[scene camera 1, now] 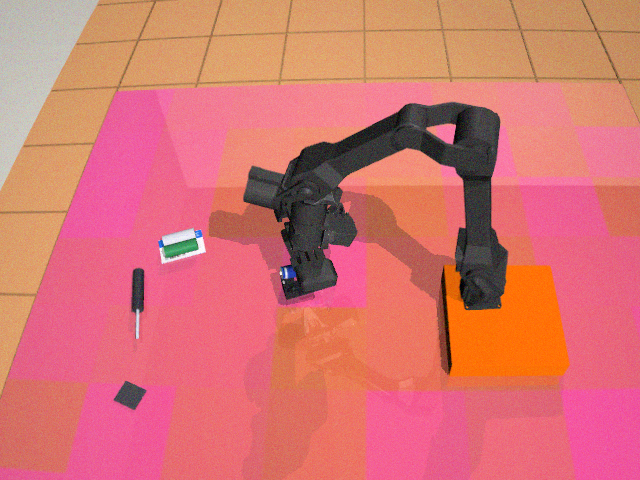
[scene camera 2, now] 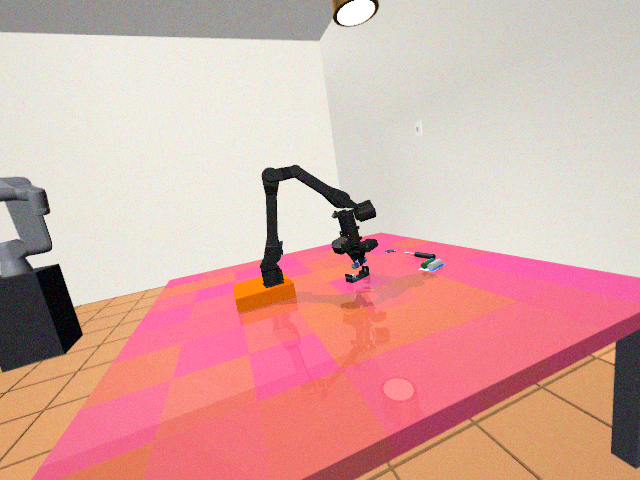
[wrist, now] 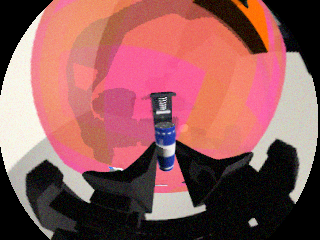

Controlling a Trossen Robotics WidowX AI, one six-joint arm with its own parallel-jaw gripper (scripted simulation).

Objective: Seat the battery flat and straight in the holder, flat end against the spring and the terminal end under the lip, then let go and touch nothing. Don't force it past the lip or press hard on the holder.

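Observation:
My gripper [scene camera 1: 300,272] holds a white battery. The gripper is also visible in the wrist view [wrist: 165,143] and in scene camera 2 [scene camera 2: 359,264].

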